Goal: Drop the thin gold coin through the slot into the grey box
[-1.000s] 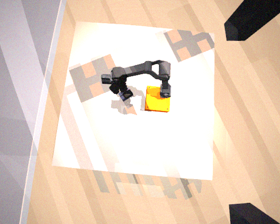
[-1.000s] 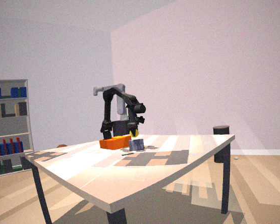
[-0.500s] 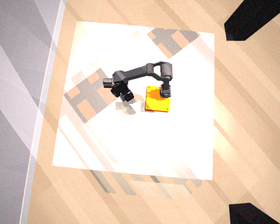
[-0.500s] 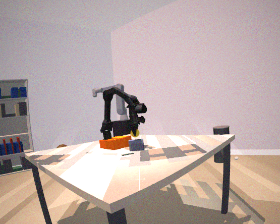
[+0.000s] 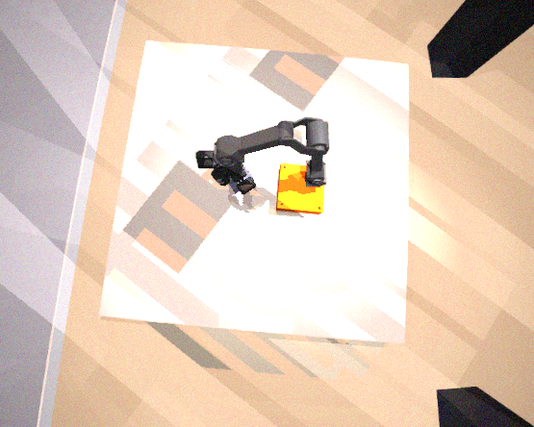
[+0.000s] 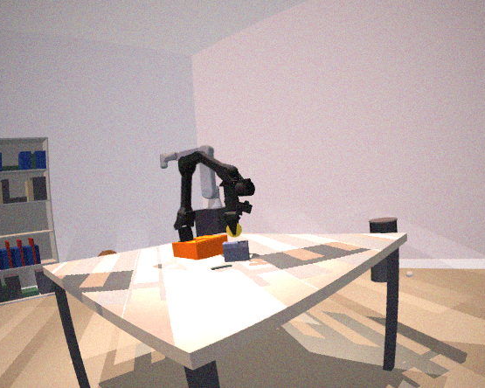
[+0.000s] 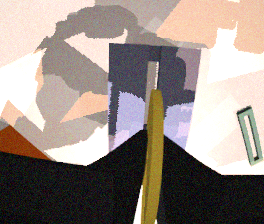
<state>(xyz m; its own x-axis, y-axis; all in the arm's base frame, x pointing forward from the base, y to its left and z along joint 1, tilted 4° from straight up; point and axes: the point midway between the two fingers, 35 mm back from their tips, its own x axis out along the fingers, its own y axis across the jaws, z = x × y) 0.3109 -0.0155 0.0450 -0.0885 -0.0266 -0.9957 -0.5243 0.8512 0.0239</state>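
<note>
Now: the gold coin 2 cm above my gripper tip.
</note>
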